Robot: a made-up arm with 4 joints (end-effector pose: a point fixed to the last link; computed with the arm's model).
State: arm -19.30 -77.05 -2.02 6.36
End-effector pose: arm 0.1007 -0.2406 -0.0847 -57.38 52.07 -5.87
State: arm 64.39 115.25 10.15 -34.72
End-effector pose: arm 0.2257 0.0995 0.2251 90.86 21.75 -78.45
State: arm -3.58 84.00 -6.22 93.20
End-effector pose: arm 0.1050 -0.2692 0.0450 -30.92 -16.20 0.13
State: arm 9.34 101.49 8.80 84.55
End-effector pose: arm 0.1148 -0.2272 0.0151 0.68 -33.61 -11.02
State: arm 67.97 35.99 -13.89 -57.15
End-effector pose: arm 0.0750 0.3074 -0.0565 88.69 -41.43 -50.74
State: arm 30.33 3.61 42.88 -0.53
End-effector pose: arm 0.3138 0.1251 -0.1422 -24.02 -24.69 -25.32
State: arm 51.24 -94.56 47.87 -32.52
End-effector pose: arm 0.1167 -0.1748 -0.3274 -91.38 -1.09 53.19
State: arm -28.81 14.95 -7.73 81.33
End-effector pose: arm 0.1989 -0.3220 0.0911 -45.94 38.03 -10.44
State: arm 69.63 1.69 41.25 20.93
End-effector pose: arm 0.0432 0.2011 -0.0637 -29.34 -6.95 26.28
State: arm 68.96 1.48 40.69 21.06
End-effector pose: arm 0.0468 0.1982 -0.0645 -29.62 -6.80 26.32
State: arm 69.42 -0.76 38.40 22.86
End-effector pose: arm 0.0404 0.1846 -0.0655 -32.00 -4.63 30.76
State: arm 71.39 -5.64 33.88 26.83
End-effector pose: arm 0.0253 0.1574 -0.0639 -36.70 0.84 40.43
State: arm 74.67 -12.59 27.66 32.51
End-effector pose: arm 0.0108 0.1230 -0.0549 -42.36 10.06 53.37
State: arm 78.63 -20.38 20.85 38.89
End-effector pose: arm 0.0040 0.0936 -0.0377 -47.33 21.87 66.78
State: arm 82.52 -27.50 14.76 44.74
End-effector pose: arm 0.0023 0.0781 -0.0178 -50.66 33.62 78.47
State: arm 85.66 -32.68 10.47 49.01
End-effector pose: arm 0.0006 0.0744 -0.0024 -52.32 42.56 87.04
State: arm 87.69 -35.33 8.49 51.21
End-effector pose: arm -0.0029 0.0750 0.0053 -53.00 47.17 91.64
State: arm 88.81 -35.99 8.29 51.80
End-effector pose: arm -0.0072 0.0757 0.0072 -53.35 48.26 92.99
